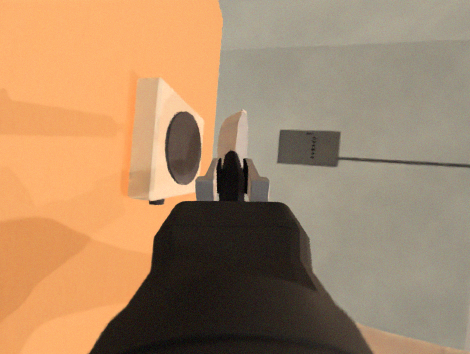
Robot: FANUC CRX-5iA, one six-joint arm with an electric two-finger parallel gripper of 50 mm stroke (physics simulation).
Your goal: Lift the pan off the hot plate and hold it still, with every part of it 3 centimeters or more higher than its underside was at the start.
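Frame: origin at the arm's base, x ahead, y left, z up, level; centimetres.
Seen in the pictures: gripper, between the fingertips: [232, 169].
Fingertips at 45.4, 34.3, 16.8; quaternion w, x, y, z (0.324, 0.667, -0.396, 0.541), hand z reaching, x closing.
Pixels of each thing's top centre, then the offset from my fingertips to it, as dx, dy, dz. "pt": a spot on its surface instead. Level surfaces: height alone.
- white hot plate, centre of its top: [188, 152] +8.8, -23.6, -16.7
- dark round heating disc, a spot on its surface: [183, 148] pt +9.0, -20.9, -16.7
- orange table top, height of its surface: dz -23.8
- small dark part, a spot on its surface: [156, 202] pt -4.5, -18.6, -19.5
The pan [233, 133] shows as a pale, narrow shape just beyond the fingertips, seen nearly edge-on. My gripper [232, 169] is shut on the pan's black handle, which stands between the two grey fingers. The white hot plate [146, 140], with a dark round heating disc [183, 148], is on the orange table to the left. The pan is off the disc, and a gap shows between the pan and the hot plate. The inside of the pan and most of its handle are hidden.
The orange table top [100, 45] fills the left side and its edge runs beside the hot plate. A small dark part [156, 202] shows at the hot plate's near side. A grey box [309, 148] with a thin cable [400, 161] shows against the grey surface at right.
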